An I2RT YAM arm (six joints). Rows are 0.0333 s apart.
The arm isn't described. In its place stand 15 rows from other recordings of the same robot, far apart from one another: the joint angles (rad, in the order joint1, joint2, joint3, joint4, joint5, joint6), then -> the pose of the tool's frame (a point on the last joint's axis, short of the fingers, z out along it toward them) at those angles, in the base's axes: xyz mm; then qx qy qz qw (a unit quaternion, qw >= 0).
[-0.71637, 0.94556, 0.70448, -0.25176, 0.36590, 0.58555] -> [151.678 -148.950 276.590 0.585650 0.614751 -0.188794 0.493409]
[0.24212, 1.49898, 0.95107, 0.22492, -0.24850, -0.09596] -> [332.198 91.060 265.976 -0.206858 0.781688 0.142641 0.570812]
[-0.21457, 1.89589, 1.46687, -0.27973, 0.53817, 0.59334] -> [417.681 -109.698 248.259 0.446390 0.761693 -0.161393 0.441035]
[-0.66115, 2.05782, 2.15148, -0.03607, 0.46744, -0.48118] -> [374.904 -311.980 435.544 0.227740 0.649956 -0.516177 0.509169]
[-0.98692, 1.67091, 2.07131, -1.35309, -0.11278, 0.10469] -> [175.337 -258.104 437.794 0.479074 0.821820 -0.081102 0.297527]
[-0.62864, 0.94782, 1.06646, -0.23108, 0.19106, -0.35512] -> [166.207 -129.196 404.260 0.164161 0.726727 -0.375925 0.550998]
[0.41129, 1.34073, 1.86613, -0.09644, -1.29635, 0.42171] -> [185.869 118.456 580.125 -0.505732 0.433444 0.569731 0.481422]
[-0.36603, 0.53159, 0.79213, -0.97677, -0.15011, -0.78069] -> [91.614 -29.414 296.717 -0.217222 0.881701 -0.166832 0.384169]
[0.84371, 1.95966, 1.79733, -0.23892, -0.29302, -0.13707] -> [305.432 358.775 335.192 -0.459594 0.689735 0.303167 0.470244]
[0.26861, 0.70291, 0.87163, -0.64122, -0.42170, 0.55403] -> [135.775 52.488 335.989 0.010497 0.841137 0.367698 0.396455]
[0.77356, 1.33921, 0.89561, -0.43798, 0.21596, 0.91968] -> [202.513 187.112 235.550 0.104614 0.930572 0.184373 0.298493]
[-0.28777, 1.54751, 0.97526, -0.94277, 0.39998, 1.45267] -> [243.711 -86.592 188.574 0.752514 0.627329 -0.150807 0.132057]
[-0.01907, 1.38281, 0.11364, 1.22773, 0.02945, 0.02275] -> [210.169 -5.057 152.196 0.025278 0.721156 -0.009352 0.692248]
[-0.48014, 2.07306, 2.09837, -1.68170, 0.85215, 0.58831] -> [326.577 -200.290 313.996 -0.448008 -0.792002 0.414424 0.016580]
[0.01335, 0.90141, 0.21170, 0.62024, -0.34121, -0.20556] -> [190.477 14.457 203.455 -0.193835 0.703658 0.059071 0.681032]
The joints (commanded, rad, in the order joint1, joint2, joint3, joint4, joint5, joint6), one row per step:
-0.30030 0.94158 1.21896 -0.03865 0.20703 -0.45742
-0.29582 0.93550 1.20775 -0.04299 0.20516 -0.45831
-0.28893 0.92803 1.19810 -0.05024 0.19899 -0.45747
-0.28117 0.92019 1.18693 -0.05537 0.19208 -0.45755
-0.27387 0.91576 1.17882 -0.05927 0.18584 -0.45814
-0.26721 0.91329 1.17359 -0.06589 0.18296 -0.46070
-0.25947 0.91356 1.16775 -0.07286 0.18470 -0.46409
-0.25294 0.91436 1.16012 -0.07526 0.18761 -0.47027
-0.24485 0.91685 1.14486 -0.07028 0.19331 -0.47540
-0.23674 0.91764 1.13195 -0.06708 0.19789 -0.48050
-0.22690 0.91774 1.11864 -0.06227 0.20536 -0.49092
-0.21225 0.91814 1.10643 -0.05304 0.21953 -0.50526
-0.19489 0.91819 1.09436 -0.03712 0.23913 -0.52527
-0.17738 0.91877 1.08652 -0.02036 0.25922 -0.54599
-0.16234 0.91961 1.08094 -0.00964 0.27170 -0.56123
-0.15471 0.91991 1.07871 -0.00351 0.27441 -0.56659
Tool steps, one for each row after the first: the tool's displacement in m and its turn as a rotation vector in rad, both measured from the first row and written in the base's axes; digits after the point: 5 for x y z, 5 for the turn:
-0.00009 0.00098 -0.00307 0.00161 0.00960 0.00610
-0.00060 0.00272 -0.00572 0.00370 0.01864 0.01919
-0.00103 0.00461 -0.00859 0.00454 0.02723 0.03367
-0.00081 0.00620 -0.01091 0.00481 0.03516 0.04695
-0.00037 0.00747 -0.01292 0.00460 0.04549 0.05590
0.00105 0.00853 -0.01563 0.00559 0.05947 0.06130
0.00269 0.00927 -0.01855 0.00365 0.07252 0.06380
0.00576 0.00987 -0.02350 0.00352 0.08684 0.06540
0.00794 0.01079 -0.02761 0.00241 0.09906 0.06814
0.00991 0.01202 -0.03157 -0.00355 0.11176 0.06881
0.01187 0.01402 -0.03477 -0.01343 0.12096 0.06696
0.01359 0.01647 -0.03717 -0.02911 0.12562 0.06130
0.01492 0.01905 -0.03815 -0.04606 0.12620 0.05498
0.01611 0.02145 -0.03906 -0.05857 0.12838 0.05474
0.01663 0.02281 -0.03922 -0.06384 0.12701 0.05854

